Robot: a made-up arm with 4 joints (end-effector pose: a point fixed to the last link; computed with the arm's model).
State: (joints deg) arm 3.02 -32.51 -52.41 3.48
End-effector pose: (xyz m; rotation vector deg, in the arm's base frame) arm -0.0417 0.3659 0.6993 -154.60 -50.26 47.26
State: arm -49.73 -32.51 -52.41 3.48
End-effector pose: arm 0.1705 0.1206 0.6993 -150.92 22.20 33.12
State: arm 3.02 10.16 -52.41 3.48
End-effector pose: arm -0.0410 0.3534 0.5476 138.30 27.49 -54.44
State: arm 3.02 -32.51 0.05 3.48
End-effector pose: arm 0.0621 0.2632 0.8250 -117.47 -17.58 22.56
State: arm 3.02 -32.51 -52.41 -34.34
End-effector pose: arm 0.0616 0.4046 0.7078 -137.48 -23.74 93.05
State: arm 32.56 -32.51 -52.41 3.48
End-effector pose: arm -0.2260 0.3918 0.6993 -142.93 -92.04 52.02
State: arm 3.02 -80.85 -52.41 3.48
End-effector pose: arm -0.0358 0.2542 0.8291 -110.60 -53.69 21.45
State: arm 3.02 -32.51 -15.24 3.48
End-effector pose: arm 0.0370 0.3080 0.7981 -128.99 -26.32 29.31
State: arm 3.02 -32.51 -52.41 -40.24
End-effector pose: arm 0.0779 0.4088 0.7028 -133.51 -19.35 99.39
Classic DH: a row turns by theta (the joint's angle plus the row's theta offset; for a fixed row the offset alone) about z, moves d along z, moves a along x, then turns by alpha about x. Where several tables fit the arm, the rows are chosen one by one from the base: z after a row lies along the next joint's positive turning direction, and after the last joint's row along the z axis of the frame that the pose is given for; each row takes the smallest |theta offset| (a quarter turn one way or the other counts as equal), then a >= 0, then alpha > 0; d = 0 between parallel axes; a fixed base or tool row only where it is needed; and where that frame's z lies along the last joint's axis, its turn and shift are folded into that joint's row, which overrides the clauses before.
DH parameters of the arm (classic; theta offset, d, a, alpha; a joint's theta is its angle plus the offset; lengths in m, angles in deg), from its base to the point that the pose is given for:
base (fixed): -9.1 0 -0.1853 0
joint 1: -80.9 0.6396 -0.1282 90
joint 2: 26.34 -0.1922 0.0119 144.25
joint 3: -65.25 0.0989 0.0273 -90.21
joint 4: 88.26 -0.2273 0.1462 -114.54
tool (fixed): 150.47 -0.0969 0 0

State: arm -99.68 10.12 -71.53 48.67
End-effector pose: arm -0.0332 -0.0491 0.5112 146.36 -47.37 -63.33
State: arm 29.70 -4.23 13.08 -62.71
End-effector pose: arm 0.1044 0.4224 0.7746 -94.22 -16.38 104.85
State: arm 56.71 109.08 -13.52 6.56
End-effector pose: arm -0.1576 0.2867 0.4311 80.41 28.85 20.60
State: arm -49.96 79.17 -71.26 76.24
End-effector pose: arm -0.1670 -0.0313 0.6288 81.31 44.55 -84.04
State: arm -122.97 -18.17 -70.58 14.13
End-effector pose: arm 0.0164 -0.2151 0.5881 -117.46 101.23 44.23
